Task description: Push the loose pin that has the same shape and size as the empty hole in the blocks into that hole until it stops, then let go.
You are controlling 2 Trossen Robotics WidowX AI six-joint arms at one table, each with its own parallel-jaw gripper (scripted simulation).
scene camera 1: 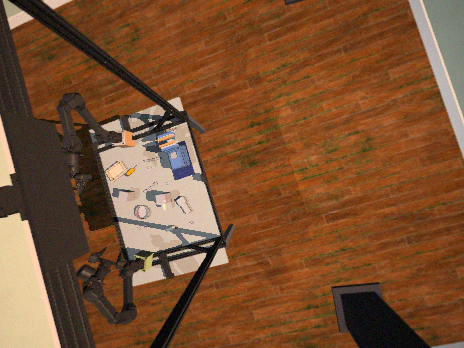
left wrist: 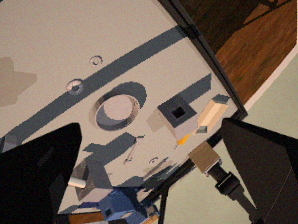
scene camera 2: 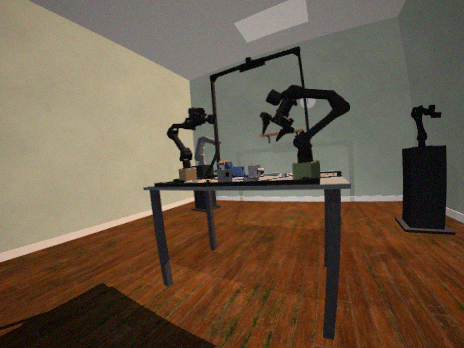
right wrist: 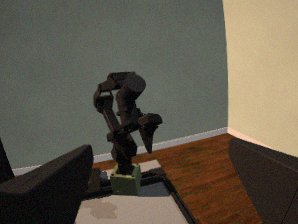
I see my left gripper (left wrist: 152, 128), my right gripper (right wrist: 162, 149) and a round dish (left wrist: 119, 109).
My left gripper is seen too in the right wrist view (right wrist: 139, 157). The right wrist view misses the round dish: it is out of frame.
